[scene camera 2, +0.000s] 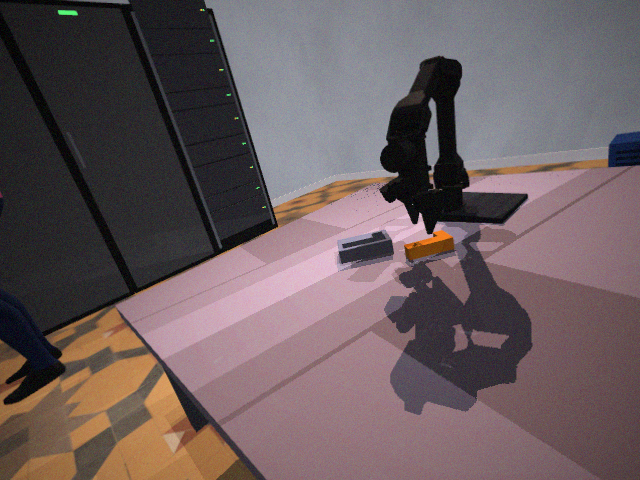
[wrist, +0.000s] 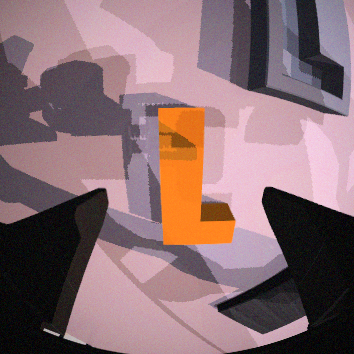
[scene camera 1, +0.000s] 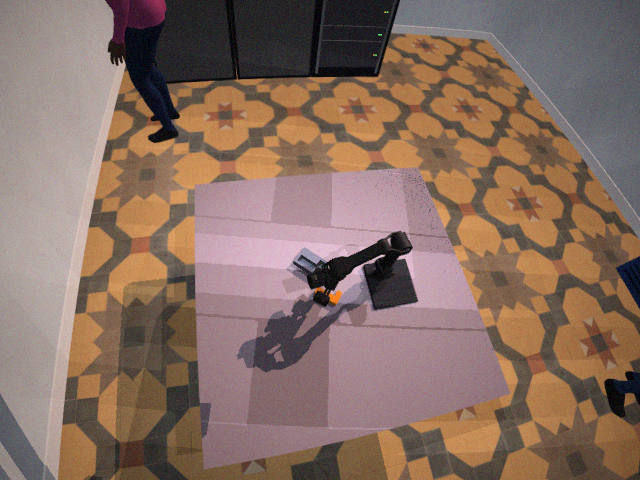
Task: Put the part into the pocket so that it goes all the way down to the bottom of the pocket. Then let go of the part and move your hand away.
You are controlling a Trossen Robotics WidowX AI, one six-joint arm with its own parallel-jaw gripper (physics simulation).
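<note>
The part, an orange L-shaped block, lies flat on the table, apart from the pocket block. In the wrist view its long arm points up and its short foot points right. The grey pocket block stands beside it, at the upper right in the wrist view. Its L-shaped pocket shows empty, partly cut off by the frame edge there. My gripper is open and empty above the part, with one finger on each side of it in the wrist view.
The pink table top carries the arm's black base plate, to the right of the part in scene camera 1. Dark server cabinets stand beyond the table. A person stands near them.
</note>
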